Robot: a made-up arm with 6 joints.
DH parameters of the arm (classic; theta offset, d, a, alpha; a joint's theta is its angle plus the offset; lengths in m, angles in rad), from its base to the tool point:
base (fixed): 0 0.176 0 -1.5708
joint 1: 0 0.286 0.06 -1.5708
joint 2: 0 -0.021 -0.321 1.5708
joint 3: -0.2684 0 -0.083 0
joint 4: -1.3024 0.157 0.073 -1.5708
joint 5: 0 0.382 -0.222 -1.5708
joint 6: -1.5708 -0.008 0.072 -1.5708
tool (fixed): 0 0.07 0 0
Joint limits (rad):
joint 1: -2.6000..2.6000
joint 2: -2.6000..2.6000
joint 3: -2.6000..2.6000
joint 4: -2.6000..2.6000
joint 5: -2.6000..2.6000
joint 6: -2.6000..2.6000
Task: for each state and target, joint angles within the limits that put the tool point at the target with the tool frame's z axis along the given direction. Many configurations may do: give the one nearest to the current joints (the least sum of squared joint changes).
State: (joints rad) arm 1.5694 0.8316 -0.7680 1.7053 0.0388 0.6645
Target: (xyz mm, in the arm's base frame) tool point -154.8 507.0 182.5 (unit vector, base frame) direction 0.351 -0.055 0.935
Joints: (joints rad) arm 1.7210 -0.0206 -0.9780 1.1065 0.4103 1.4833
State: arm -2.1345 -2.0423 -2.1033 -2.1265 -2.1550 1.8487
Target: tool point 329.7 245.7 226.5 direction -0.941 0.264 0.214
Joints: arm -1.7199 -1.2130 -2.1687 -2.4877 -2.5039 1.9795
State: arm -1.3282 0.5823 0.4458 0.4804 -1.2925 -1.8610
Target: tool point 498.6 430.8 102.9 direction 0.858 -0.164 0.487
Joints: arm -2.0901 0.6809 0.5846 0.8316 -1.1866 -1.7107
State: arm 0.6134 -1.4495 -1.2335 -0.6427 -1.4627 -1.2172
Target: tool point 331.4 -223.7 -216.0 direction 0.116 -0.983 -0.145
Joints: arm 1.5189 -2.1685 -1.7031 -0.8080 -0.7703 -0.9083
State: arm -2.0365 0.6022 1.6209 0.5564 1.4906 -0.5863
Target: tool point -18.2 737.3 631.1 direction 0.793 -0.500 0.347
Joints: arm -2.6000 1.1024 1.5889 -0.0381 1.2735 -0.7904
